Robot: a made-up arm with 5 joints.
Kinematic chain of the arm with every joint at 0, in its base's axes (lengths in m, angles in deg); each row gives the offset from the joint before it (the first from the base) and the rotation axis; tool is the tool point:
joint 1: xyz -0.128 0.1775 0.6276 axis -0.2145 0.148 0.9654
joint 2: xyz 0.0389 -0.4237 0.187 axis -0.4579 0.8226 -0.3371
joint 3: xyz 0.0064 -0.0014 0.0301 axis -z
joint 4: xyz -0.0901 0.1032 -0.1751 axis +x
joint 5: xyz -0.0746 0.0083 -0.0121 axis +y
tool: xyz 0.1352 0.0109 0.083
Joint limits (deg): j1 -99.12..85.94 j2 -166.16..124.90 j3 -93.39..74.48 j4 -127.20..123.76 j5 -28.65..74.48
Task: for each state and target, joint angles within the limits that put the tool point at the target. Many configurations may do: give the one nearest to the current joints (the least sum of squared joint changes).
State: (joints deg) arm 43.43 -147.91 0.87 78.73 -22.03
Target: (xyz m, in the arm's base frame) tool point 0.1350 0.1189 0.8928
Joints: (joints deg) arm 49.70 -160.42 12.72 105.14 -28.27
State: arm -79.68 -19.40 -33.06 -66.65 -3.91
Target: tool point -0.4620 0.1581 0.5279
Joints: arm -73.73 -26.73 -55.45 -75.22 -7.08
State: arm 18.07 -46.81 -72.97 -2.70 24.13
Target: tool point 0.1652 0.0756 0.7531
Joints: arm 65.32 -59.04 -36.55 10.07 6.88
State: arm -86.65 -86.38 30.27 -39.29 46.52
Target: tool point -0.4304 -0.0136 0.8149
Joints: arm -77.73 -97.56 55.32 -37.41 32.44
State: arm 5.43 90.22 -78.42 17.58 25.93
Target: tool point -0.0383 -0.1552 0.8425
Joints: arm 30.83 76.91 -54.88 19.33 20.99
